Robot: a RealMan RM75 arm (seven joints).
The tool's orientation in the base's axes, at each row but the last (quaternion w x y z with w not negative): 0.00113, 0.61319, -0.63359, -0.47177; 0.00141, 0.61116, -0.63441, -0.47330; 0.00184, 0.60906, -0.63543, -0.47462; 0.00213, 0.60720, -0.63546, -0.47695; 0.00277, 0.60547, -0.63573, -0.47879; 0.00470, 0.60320, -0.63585, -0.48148; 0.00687, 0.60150, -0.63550, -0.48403; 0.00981, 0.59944, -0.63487, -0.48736; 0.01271, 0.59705, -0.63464, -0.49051; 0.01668, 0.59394, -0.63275, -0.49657; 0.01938, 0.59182, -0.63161, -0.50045; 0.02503, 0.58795, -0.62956, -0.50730
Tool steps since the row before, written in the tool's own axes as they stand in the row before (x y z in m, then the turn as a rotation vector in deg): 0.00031, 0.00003, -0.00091, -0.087, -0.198, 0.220; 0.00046, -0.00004, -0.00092, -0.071, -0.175, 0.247; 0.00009, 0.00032, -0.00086, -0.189, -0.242, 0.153; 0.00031, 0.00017, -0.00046, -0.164, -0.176, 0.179; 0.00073, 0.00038, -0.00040, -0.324, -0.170, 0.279; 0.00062, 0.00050, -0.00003, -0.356, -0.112, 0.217; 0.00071, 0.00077, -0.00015, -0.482, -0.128, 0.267; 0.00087, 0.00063, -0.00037, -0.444, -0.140, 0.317; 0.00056, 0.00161, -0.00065, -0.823, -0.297, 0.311; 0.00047, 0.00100, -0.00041, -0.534, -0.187, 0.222; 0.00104, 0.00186, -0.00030, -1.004, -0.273, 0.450; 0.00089, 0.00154, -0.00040, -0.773, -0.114, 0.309
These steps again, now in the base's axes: 0.00043, -0.00079, 0.00034, 0.048, 0.238, -0.191; 0.00045, -0.00090, 0.00022, 0.010, 0.237, -0.201; 0.00023, -0.00065, 0.00061, 0.147, 0.285, -0.122; 0.00006, -0.00055, 0.00018, 0.074, 0.269, -0.110; -0.00025, -0.00088, 0.00003, 0.054, 0.452, -0.068; -0.00053, -0.00059, -0.00003, 0.055, 0.428, 0.019; -0.00069, -0.00079, 0.00015, 0.072, 0.558, 0.055; -0.00050, -0.00102, 0.00009, 0.041, 0.562, -0.001; -0.00097, -0.00114, 0.00104, 0.270, 0.881, 0.118; -0.00062, -0.00081, 0.00059, 0.159, 0.582, 0.070; -0.00148, -0.00136, 0.00078, 0.221, 1.099, 0.167; -0.00112, -0.00124, 0.00072, 0.125, 0.804, 0.211
